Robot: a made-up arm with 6 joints. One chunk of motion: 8 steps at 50 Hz.
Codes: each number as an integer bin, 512 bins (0 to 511) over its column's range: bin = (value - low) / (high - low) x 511, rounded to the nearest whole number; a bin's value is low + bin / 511 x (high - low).
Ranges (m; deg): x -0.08..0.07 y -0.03..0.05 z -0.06..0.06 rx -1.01..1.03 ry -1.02..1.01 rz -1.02..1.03
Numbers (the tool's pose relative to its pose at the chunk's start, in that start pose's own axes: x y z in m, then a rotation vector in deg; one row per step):
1: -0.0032 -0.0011 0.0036 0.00 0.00 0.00
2: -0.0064 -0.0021 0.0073 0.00 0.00 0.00
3: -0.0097 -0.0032 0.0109 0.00 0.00 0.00
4: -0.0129 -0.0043 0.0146 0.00 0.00 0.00
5: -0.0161 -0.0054 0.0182 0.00 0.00 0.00
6: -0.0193 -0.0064 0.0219 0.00 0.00 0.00
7: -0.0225 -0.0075 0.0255 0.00 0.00 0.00
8: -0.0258 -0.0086 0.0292 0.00 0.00 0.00
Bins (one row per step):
1: 262 185 271 253 257 254
2: 251 178 287 253 257 254
3: 239 171 302 253 257 254
4: 229 164 318 253 257 254
5: 218 157 333 253 257 254
6: 207 151 349 253 257 254
7: 196 144 364 253 257 254
8: 185 137 380 253 257 254

